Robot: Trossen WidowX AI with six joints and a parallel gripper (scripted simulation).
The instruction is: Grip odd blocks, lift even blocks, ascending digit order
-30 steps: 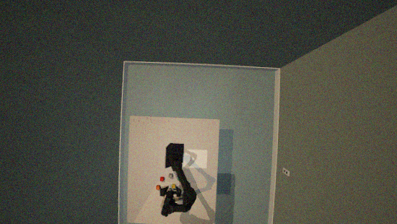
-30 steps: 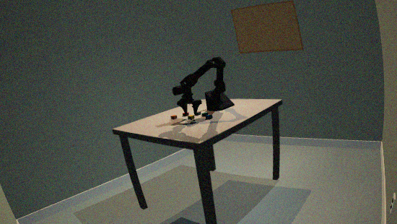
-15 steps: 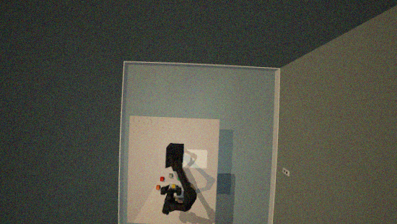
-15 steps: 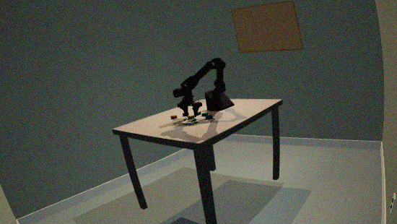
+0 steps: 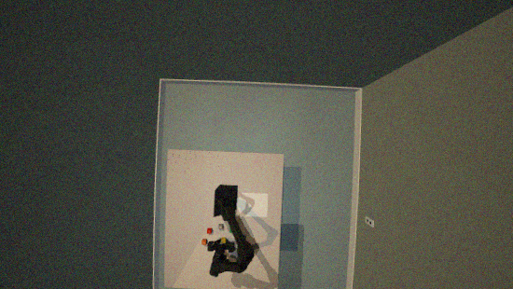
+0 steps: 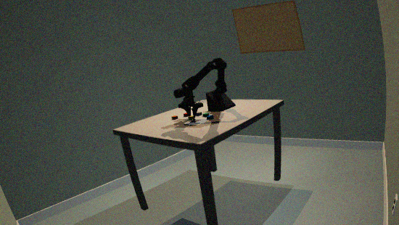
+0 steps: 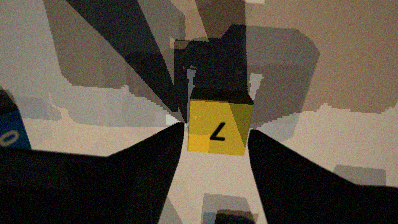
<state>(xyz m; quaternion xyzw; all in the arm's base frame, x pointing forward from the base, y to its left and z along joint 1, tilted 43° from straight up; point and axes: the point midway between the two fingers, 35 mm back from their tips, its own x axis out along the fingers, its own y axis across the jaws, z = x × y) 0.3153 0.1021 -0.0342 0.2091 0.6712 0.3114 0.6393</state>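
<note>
My gripper tip is now 10 mm short of the yellow block. The rest, counted from my gripper tip: grey block (100 mm behind, 40 mm to the right); green block (80 mm behind, 50 mm to the left); red block (120 mm to the right, 50 mm behind).
</note>
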